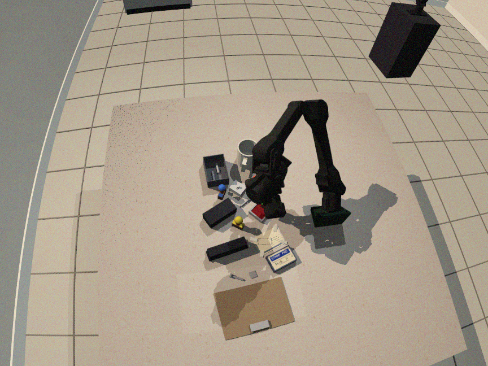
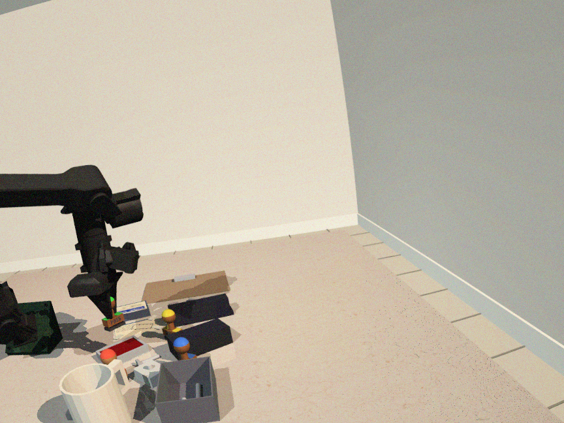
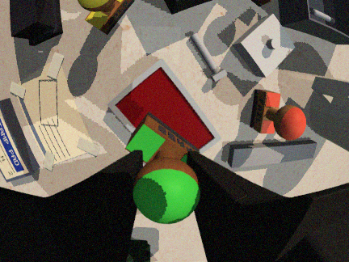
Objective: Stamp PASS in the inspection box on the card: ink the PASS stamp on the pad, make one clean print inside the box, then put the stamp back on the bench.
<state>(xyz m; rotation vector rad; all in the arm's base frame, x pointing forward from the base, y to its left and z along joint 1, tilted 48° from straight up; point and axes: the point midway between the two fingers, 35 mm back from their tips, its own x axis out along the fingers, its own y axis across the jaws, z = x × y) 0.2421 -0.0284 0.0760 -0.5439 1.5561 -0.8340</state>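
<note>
My gripper tip is 1 cm to the left of the ink pad and 8 cm above it. The rest, counted from my gripper tip: red stamp 10 cm to the right, 6 cm below; then yellow stamp 10 cm ahead, 3 cm to the left, 6 cm below; then green stamp right at my gripper tip.
</note>
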